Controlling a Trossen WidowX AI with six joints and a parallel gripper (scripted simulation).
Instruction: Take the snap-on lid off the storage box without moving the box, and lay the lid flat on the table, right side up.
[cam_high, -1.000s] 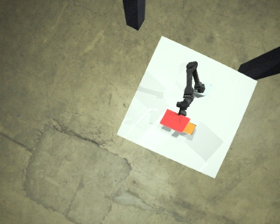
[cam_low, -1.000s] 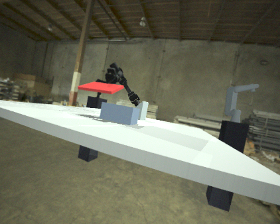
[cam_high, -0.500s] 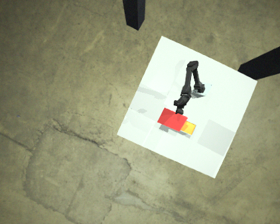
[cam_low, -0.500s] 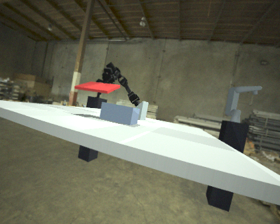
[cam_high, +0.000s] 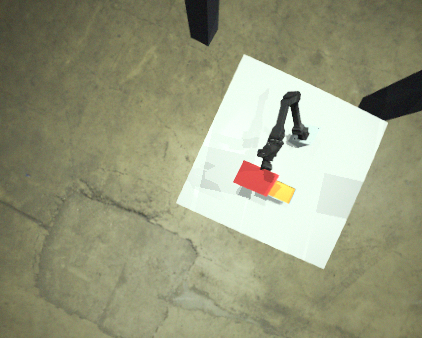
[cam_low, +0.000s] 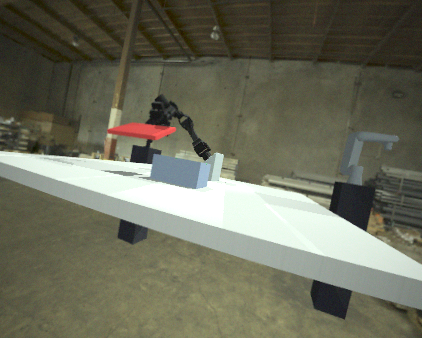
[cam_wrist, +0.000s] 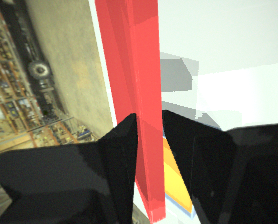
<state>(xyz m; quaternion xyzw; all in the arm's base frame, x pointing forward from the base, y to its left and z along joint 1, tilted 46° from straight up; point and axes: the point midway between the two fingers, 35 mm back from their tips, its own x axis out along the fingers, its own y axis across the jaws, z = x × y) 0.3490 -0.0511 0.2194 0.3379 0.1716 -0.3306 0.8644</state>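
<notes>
Right now the red lid is 7 cm ahead of my gripper tip, 1 cm to the left of it and 3 cm below it. Also, from my gripper tip: storage box 6 cm ahead, 24 cm to the left, 18 cm below.
</notes>
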